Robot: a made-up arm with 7 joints. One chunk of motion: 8 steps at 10 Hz.
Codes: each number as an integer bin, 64 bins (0 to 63) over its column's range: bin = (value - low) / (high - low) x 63, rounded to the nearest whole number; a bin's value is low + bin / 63 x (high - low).
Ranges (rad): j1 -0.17..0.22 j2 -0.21..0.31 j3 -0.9..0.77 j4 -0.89..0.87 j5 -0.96..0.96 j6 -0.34..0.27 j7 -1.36..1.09
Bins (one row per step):
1: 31 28 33 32 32 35 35
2: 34 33 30 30 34 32 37
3: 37 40 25 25 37 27 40
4: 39 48 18 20 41 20 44
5: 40 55 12 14 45 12 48
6: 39 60 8 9 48 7 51
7: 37 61 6 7 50 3 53
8: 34 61 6 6 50 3 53
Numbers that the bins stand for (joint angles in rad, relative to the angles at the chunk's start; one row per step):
1: 0.0219 0.0211 -0.0252 0.0040 0.0152 -0.0011 0.0011
2: 0.0405 0.0624 -0.1048 -0.0519 0.0762 -0.0302 0.0789
3: 0.0590 0.1202 -0.2373 -0.1916 0.1676 -0.0786 0.1956
4: 0.0714 0.1862 -0.4229 -0.3313 0.2895 -0.1463 0.3511
5: 0.0776 0.2440 -0.5819 -0.4989 0.4114 -0.2238 0.5067
6: 0.0714 0.2852 -0.6879 -0.6386 0.5029 -0.2722 0.6233
7: 0.0590 0.2935 -0.7410 -0.6944 0.5638 -0.3110 0.7011
8: 0.0405 0.2935 -0.7410 -0.7224 0.5638 -0.3110 0.7011

